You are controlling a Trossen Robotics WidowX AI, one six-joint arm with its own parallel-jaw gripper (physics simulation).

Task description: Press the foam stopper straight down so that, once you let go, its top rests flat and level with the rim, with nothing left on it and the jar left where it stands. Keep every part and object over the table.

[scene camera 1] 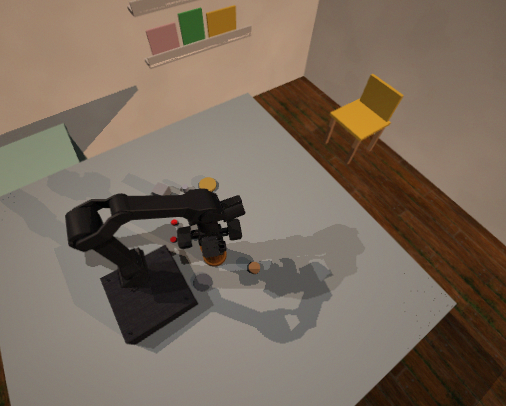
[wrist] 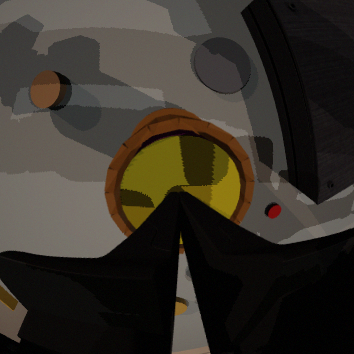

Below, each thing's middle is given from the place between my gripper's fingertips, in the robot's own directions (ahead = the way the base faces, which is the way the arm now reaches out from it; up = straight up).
The dark translucent disc (wrist: 221, 64) is 100 mm below my hand, 90 mm behind it and 60 mm to the right of it. The rest, counted from my hand: brown disc (wrist: 48, 87): 120 mm to the right, 100 mm below, 80 mm ahead.
